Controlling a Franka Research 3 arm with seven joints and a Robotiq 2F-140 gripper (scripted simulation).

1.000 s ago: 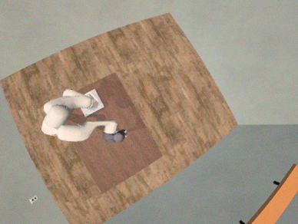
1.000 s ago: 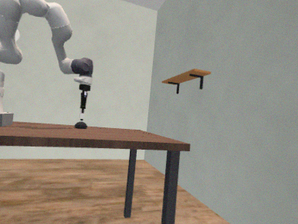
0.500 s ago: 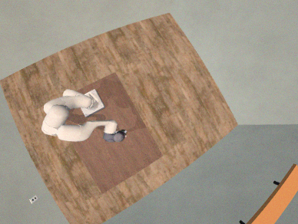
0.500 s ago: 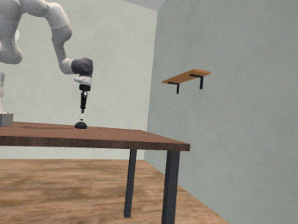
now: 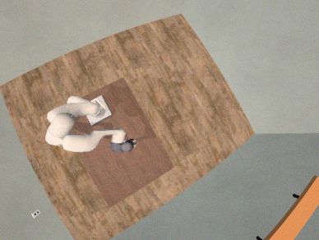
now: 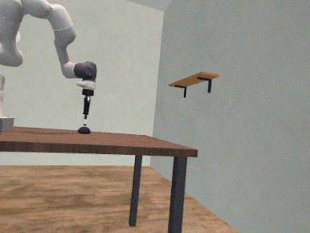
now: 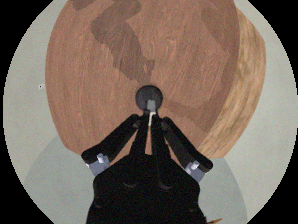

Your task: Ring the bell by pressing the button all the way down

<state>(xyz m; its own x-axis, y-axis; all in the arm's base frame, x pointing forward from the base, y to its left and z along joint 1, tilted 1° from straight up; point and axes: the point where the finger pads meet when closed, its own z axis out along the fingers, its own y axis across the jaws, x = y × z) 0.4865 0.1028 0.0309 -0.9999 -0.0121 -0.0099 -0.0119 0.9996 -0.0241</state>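
Right now the bell is 1 cm to the right of my hand and 6 cm below it.
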